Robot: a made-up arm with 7 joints.
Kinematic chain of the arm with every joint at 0, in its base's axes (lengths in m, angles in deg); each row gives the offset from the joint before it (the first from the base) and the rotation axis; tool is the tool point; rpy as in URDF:
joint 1: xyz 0 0 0.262 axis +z
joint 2: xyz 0 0 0 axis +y
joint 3: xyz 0 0 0.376 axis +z
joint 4: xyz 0.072 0 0 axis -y
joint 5: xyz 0.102 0 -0.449 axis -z
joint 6: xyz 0 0 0 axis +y
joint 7: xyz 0.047 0 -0.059 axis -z
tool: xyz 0 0 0 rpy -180 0 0
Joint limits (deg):
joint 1: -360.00..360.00
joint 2: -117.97..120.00
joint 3: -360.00..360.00
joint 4: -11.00..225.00
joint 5: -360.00..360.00
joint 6: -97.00..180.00
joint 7: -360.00..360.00
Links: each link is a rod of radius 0.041 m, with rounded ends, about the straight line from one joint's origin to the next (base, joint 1, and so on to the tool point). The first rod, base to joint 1, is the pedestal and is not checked.
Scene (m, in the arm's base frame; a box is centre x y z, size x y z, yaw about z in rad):
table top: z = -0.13
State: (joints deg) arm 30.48 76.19 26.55 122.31 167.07 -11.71 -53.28
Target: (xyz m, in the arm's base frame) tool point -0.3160 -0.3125 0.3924
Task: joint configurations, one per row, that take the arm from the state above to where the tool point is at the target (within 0.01 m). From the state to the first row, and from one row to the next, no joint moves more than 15 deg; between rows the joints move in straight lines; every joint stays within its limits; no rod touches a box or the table.
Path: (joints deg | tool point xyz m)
1: 44.78 72.14 37.79 111.44 168.58 -12.01 -53.28 | 0.2784 0.7108 0.0494
2: 59.08 68.09 49.02 100.57 170.10 -12.30 -53.28 | -0.0375 0.7356 0.1096
3: 73.38 64.05 60.26 89.70 171.61 -12.60 -53.28 | -0.3254 0.6209 0.1843
4: 87.68 60.00 71.50 78.83 173.13 -12.90 -53.28 | -0.5200 0.3940 0.2617
5: 101.98 55.95 82.73 67.95 174.64 -13.19 -53.28 | -0.5789 0.1146 0.3287
6: 116.28 51.90 93.97 57.08 176.16 -13.49 -53.28 | -0.4985 -0.1426 0.3747
7: 130.58 47.85 105.21 46.21 177.67 -13.79 -53.28 | -0.3160 -0.3125 0.3924

